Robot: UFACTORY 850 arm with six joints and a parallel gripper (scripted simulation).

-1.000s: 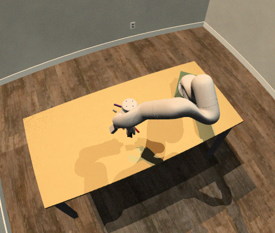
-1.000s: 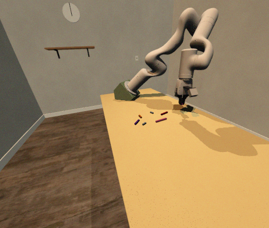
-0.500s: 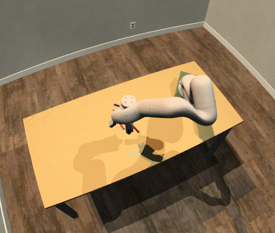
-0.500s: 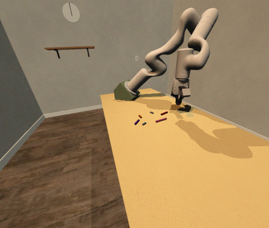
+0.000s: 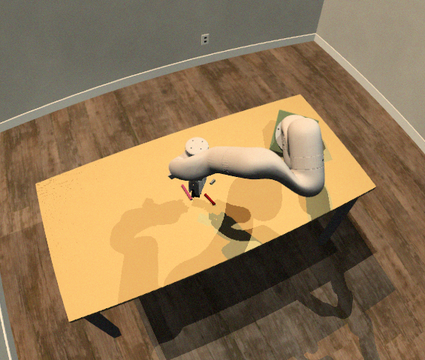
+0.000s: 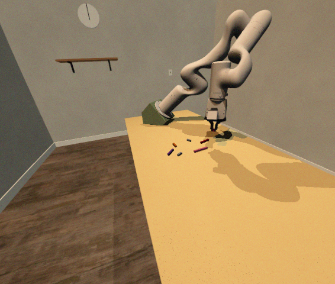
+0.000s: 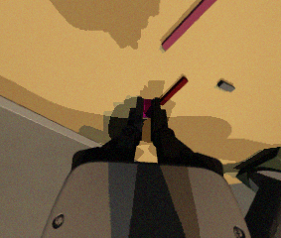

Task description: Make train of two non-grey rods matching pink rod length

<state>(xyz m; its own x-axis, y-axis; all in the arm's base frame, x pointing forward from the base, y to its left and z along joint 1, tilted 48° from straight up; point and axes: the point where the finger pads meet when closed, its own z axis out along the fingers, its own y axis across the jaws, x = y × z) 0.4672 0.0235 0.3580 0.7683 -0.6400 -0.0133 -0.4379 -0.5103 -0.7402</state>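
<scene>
My hand is 4 cm short of the pink rod, 8 cm to the left of it and 11 cm above it. Round my hand: magenta rod 2 cm below; orange rod 4 cm behind, 22 cm to the right, 11 cm below; red rod 6 cm behind, 2 cm to the right, 11 cm below.
</scene>
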